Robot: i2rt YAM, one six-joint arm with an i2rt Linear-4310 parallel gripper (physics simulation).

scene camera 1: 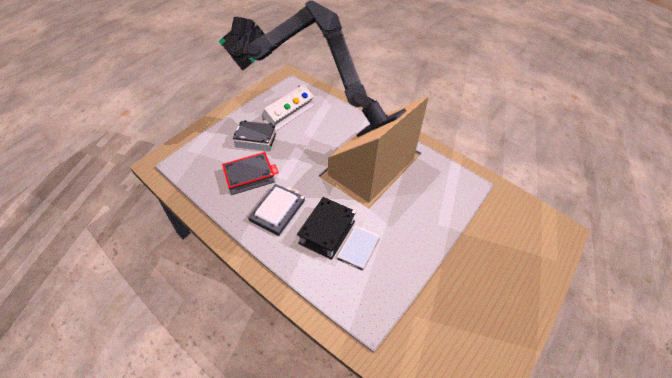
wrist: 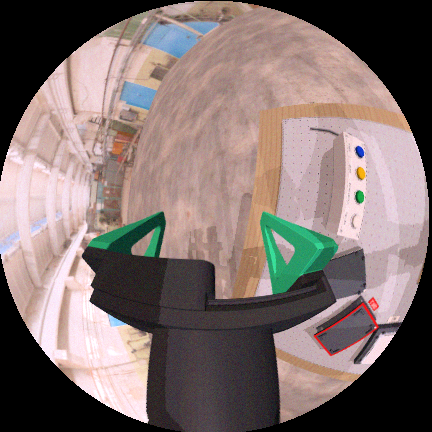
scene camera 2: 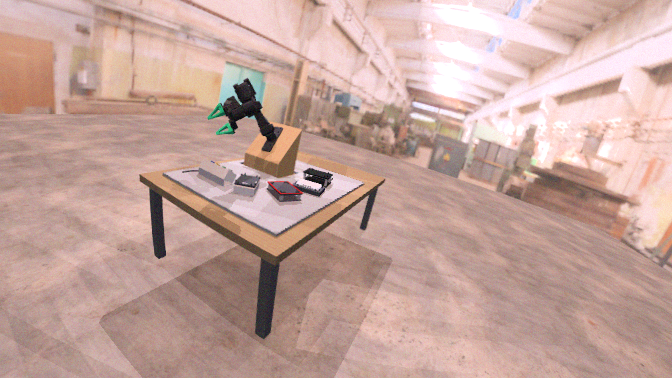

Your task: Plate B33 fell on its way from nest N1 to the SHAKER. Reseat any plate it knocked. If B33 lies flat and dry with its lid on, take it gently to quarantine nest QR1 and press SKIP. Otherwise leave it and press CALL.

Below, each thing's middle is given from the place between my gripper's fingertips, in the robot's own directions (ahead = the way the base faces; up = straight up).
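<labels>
The white plate lid [scene camera 1: 360, 244] is a long way ahead of my hand, and it is also well to the left of my hand and well below it.
</labels>
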